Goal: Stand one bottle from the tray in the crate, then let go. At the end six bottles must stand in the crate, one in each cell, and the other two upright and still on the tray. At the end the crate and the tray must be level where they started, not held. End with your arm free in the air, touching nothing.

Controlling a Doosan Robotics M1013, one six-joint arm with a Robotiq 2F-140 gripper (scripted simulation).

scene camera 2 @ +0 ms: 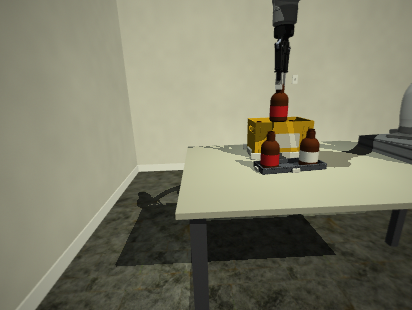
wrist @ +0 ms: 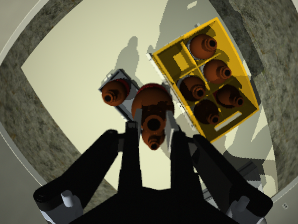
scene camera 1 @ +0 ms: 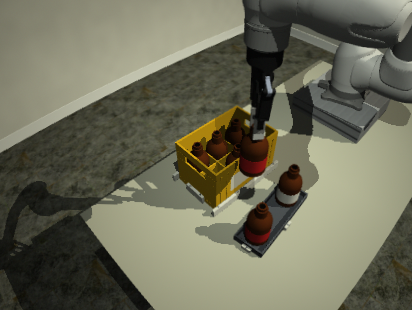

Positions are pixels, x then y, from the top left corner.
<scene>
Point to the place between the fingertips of the gripper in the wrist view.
153, 118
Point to a yellow crate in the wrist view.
175, 61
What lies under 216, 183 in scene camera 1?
A yellow crate.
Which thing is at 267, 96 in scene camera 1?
The gripper.
</scene>
